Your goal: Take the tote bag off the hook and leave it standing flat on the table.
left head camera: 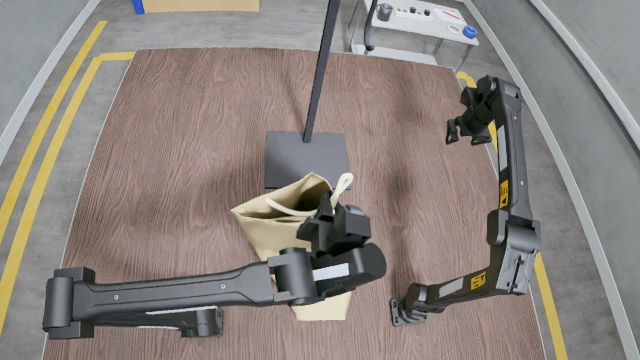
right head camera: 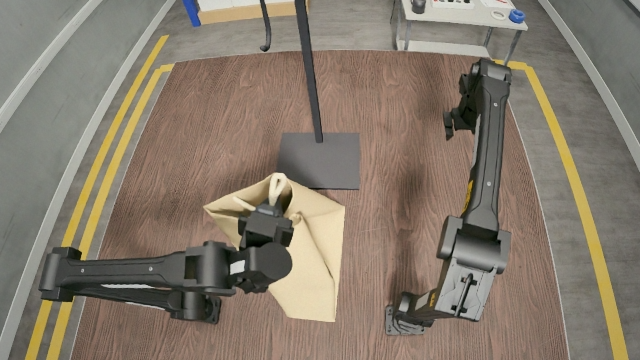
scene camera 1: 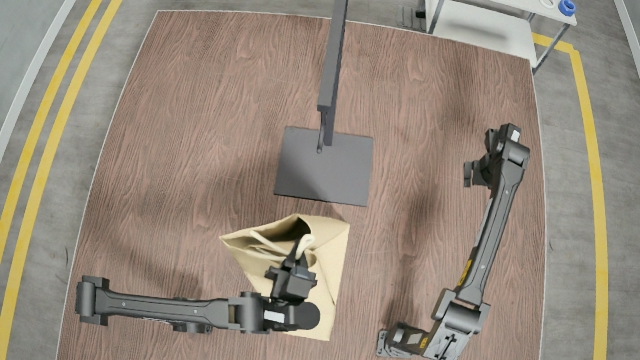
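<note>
The cream tote bag (left head camera: pixel 272 237) (right head camera: pixel 315 255) (scene camera 1: pixel 327 260) is off the hook (left head camera: pixel 369 47) (right head camera: pixel 265 48) (scene camera 1: pixel 319 149), in front of the stand. Its mouth gapes toward the upper left, its side is creased, and its body slants toward the bottom of the picture. Whether its bottom touches the table cannot be told. My left gripper (left head camera: pixel 327 199) (right head camera: pixel 275 204) (scene camera 1: pixel 299 248) is shut on a white handle of the bag, whose loop sticks up past the fingertips. The left arm hides part of the bag. My right gripper (left head camera: pixel 466 138) (right head camera: pixel 448 129) (scene camera 1: pixel 468 174) is open and empty, far to the right.
The stand's dark base plate (left head camera: pixel 285 160) (right head camera: pixel 340 165) (scene camera 1: pixel 345 172) lies on the wood-grain table (left head camera: pixel 190 140) (right head camera: pixel 210 125) (scene camera 1: pixel 200 125) just beyond the bag, with its post (left head camera: pixel 320 75) (right head camera: pixel 308 75) (scene camera 1: pixel 333 65) rising from it. A white side table (left head camera: pixel 425 25) (right head camera: pixel 450 15) stands behind at the right.
</note>
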